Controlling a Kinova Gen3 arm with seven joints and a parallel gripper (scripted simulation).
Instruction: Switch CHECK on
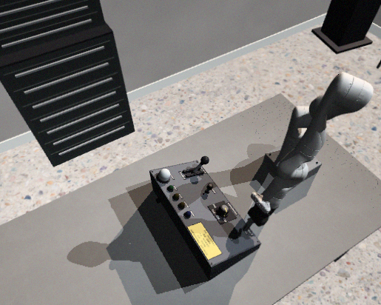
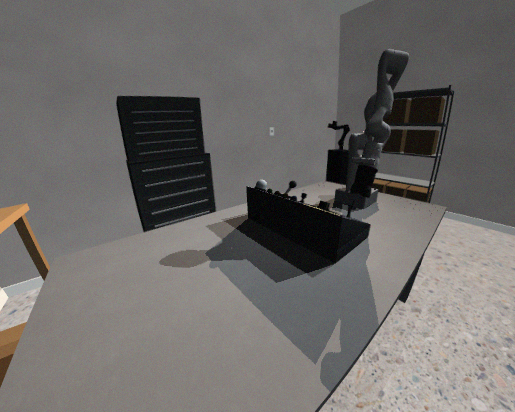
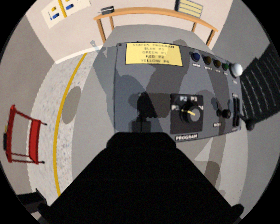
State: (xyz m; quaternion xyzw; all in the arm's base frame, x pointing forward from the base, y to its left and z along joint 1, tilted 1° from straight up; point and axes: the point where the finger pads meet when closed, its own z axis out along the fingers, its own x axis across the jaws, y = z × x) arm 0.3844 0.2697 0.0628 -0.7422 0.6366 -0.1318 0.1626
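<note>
Right now the small switch is 3 cm ahead of my hand and 2 cm below it. Also, from my hand: dark console: 8 cm ahead, 17 cm to the right, 5 cm below; ball-topped lever: 6 cm ahead, 36 cm to the right, 1 cm below.
</note>
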